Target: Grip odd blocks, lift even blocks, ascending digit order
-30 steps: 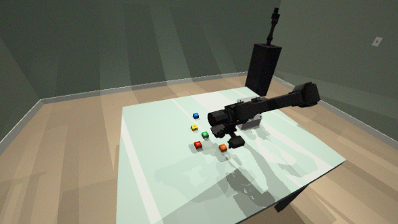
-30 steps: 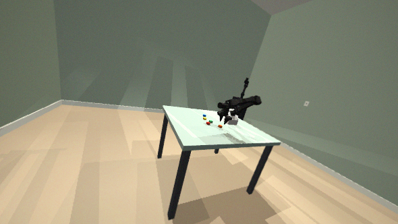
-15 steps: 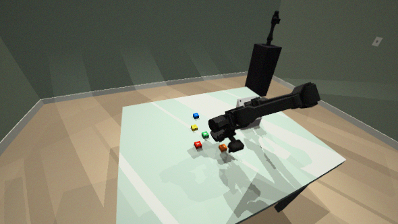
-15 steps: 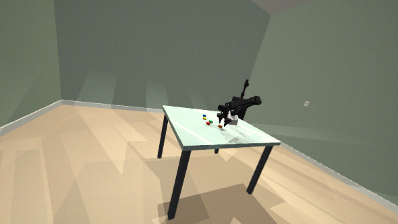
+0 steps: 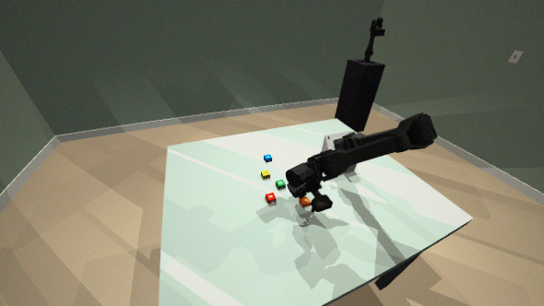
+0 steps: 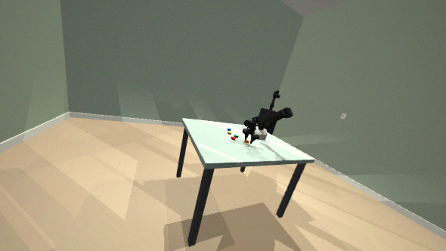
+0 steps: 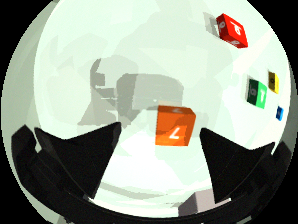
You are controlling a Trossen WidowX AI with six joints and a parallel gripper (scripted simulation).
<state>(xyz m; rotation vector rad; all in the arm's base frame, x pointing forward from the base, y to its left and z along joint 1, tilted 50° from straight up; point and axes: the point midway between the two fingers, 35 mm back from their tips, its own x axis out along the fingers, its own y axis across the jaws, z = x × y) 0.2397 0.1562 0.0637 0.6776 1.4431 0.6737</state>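
The orange block lies 1 cm to the right of my gripper tip. Also, from my gripper tip: yellow block 21 cm to the right, 9 cm ahead; then green block 13 cm to the right, 5 cm ahead; then red block 12 cm ahead, 7 cm to the right.
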